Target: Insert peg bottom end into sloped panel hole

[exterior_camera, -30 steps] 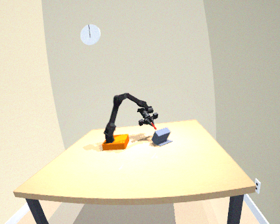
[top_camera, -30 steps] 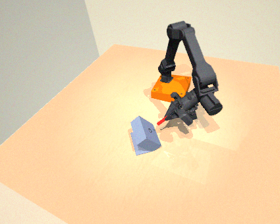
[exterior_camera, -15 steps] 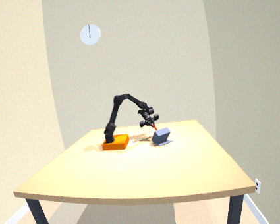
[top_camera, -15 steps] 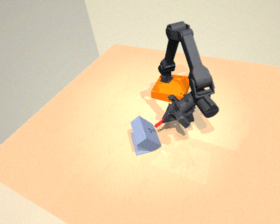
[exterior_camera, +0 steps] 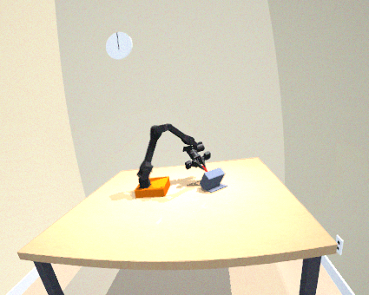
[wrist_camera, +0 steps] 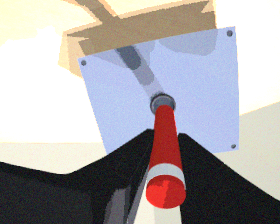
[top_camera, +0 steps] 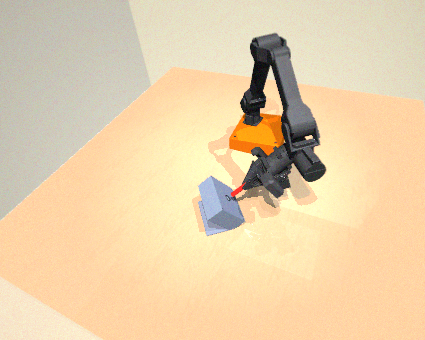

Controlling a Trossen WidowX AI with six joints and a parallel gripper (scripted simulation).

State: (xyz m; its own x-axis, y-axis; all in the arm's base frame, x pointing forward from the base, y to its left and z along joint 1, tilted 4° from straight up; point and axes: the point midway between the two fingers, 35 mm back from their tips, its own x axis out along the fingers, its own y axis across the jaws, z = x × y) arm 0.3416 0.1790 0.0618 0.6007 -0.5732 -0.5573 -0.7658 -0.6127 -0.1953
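The sloped panel is 5 cm ahead of my gripper tip, 5 cm to the right of it and 5 cm below it. Also, from my gripper tip: red peg: 1 cm behind, 1 cm to the left, 1 cm above.
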